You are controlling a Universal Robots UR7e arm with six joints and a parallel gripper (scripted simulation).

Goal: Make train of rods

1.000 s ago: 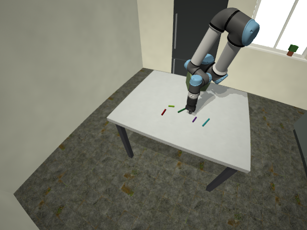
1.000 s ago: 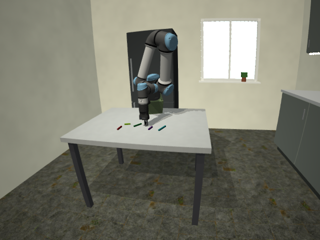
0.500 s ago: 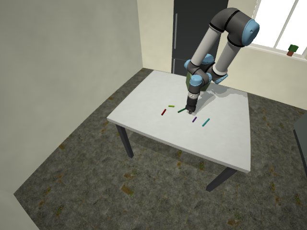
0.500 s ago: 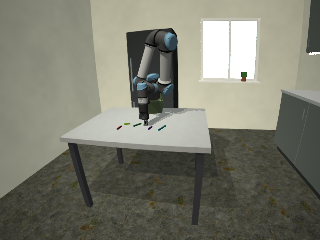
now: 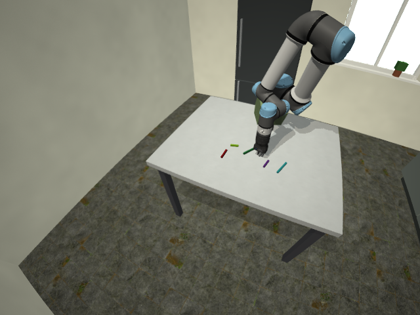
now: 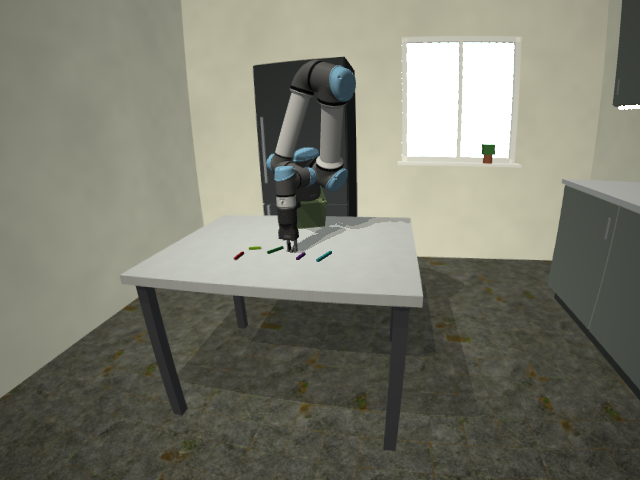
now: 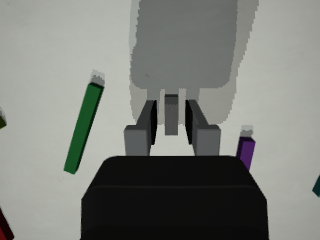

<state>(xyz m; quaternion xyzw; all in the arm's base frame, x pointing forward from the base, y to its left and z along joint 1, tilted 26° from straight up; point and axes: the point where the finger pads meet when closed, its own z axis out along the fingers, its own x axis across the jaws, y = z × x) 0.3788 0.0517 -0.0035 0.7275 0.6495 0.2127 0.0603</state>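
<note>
Right now the grey rod is 10 mm below my hand. Also, from my hand: green rod: 10 mm ahead, 70 mm to the right, 10 mm below; then turquoise rod: 40 mm ahead, 150 mm to the left, 10 mm below; then purple rod: 50 mm ahead, 60 mm to the left, 10 mm below.
</note>
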